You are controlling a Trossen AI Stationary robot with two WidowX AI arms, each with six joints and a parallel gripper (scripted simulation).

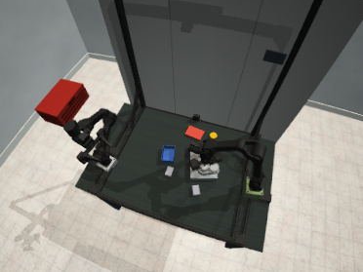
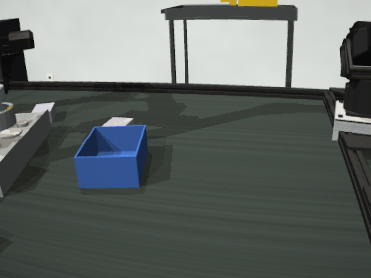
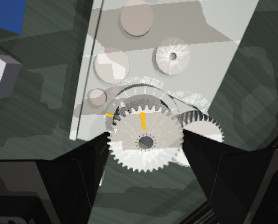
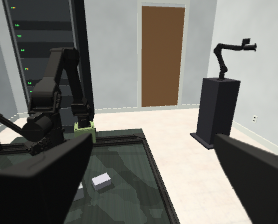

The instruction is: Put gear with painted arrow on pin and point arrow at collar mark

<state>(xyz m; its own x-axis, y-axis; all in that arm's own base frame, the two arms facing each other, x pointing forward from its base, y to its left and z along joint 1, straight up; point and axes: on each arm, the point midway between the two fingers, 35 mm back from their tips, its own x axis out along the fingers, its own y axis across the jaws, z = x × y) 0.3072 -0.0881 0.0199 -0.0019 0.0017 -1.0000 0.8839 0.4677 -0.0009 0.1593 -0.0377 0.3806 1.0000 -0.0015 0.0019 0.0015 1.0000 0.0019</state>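
Now: the yellow mark 10 mm ahead of my left hand, 40 mm to the right of it and 60 mm below it. Round my left hand: blue bin: 70 mm behind, 250 mm to the right, 110 mm below; then yellow disc: 280 mm behind, 30 mm to the left, 120 mm below; then fixed gear: 10 mm behind, 60 mm to the left, 80 mm below.
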